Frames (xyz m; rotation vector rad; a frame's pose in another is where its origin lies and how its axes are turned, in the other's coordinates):
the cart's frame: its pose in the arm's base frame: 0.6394 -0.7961 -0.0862 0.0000 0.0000 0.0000
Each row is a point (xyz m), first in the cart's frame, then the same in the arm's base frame.
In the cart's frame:
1: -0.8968 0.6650 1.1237
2: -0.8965 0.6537 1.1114
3: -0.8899 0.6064 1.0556
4: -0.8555 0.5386 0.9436
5: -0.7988 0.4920 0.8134
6: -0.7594 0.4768 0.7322
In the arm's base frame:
1: -0.2574 -0.1311 1.0375
2: -0.2571 -0.1424 1.0252
3: -0.2505 -0.1897 0.9694
4: -0.2161 -0.2575 0.8574
5: -0.1594 -0.3041 0.7272
6: -0.1200 -0.3193 0.6460

